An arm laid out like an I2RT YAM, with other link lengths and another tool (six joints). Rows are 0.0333 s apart.
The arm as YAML. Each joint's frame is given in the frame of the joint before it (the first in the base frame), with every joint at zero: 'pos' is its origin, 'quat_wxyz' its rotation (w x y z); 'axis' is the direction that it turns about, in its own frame. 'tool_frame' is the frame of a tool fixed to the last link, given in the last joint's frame.
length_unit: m
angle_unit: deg
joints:
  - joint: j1
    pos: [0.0, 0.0, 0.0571]
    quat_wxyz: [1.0, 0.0, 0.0, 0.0]
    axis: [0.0, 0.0, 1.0]
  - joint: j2
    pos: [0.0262, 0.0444, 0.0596]
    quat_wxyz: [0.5, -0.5, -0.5, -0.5]
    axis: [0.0, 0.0, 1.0]
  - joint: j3
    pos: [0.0, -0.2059, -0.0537]
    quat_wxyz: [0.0, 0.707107, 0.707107, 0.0]
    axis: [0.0, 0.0, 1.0]
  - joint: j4
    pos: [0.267, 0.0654, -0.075]
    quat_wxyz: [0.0, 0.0, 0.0, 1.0]
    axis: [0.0, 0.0, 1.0]
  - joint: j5
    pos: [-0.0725, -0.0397, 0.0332]
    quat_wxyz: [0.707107, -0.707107, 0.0, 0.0]
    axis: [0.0, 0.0, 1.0]
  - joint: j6
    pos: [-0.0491, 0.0, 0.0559]
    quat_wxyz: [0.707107, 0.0, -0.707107, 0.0]
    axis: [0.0, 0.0, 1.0]
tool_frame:
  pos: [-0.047, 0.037, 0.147]
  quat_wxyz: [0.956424, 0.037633, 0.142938, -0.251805]
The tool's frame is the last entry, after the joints.
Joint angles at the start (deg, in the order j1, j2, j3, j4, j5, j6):
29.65 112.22 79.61 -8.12 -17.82 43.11
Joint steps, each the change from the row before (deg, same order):
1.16 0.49 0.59 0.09 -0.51 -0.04
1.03 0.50 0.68 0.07 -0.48 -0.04
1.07 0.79 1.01 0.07 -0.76 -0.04
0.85 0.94 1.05 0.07 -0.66 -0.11
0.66 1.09 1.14 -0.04 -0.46 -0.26
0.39 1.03 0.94 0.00 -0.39 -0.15
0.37 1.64 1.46 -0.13 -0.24 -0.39
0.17 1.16 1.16 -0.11 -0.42 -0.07
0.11 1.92 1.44 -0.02 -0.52 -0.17
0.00 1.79 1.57 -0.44 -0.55 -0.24
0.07 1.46 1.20 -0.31 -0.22 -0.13
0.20 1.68 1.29 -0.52 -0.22 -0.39
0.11 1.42 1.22 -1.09 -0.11 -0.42
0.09 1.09 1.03 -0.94 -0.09 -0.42
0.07 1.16 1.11 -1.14 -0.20 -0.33
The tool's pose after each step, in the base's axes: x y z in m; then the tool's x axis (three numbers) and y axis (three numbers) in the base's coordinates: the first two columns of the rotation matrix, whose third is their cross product. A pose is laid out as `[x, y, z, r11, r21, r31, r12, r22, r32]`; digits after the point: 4 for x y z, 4 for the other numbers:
[0.4627, 0.3800, 0.0821, -0.8082, -0.3410, -0.4802, -0.5412, 0.7517, 0.3770]
[0.4567, 0.3907, 0.0835, -0.7988, -0.3577, -0.4836, -0.5601, 0.7355, 0.3812]
[0.4505, 0.4029, 0.0851, -0.7880, -0.3763, -0.4873, -0.5814, 0.7151, 0.3881]
[0.4458, 0.4131, 0.0854, -0.7786, -0.3923, -0.4899, -0.5989, 0.6977, 0.3932]
[0.4426, 0.4215, 0.0844, -0.7702, -0.4068, -0.4912, -0.6132, 0.6843, 0.3947]
[0.4411, 0.4271, 0.0823, -0.7656, -0.4164, -0.4904, -0.6216, 0.6752, 0.3970]
[0.4409, 0.4332, 0.0778, -0.7603, -0.4286, -0.4881, -0.6304, 0.6680, 0.3954]
[0.4412, 0.4373, 0.0757, -0.7580, -0.4345, -0.4864, -0.6352, 0.6612, 0.3991]
[0.4421, 0.4417, 0.0685, -0.7574, -0.4432, -0.4795, -0.6388, 0.6550, 0.4036]
[0.4434, 0.4450, 0.0620, -0.7578, -0.4520, -0.4705, -0.6411, 0.6499, 0.4081]
[0.4442, 0.4476, 0.0559, -0.7590, -0.4583, -0.4625, -0.6414, 0.6482, 0.4103]
[0.4435, 0.4510, 0.0475, -0.7585, -0.4705, -0.4509, -0.6443, 0.6453, 0.4104]
[0.4424, 0.4526, 0.0389, -0.7608, -0.4829, -0.4335, -0.6438, 0.6461, 0.4101]
[0.4414, 0.4540, 0.0327, -0.7613, -0.4935, -0.4206, -0.6446, 0.6460, 0.4089]
[0.4401, 0.4551, 0.0258, -0.7635, -0.5040, -0.4039, -0.6436, 0.6460, 0.4104]

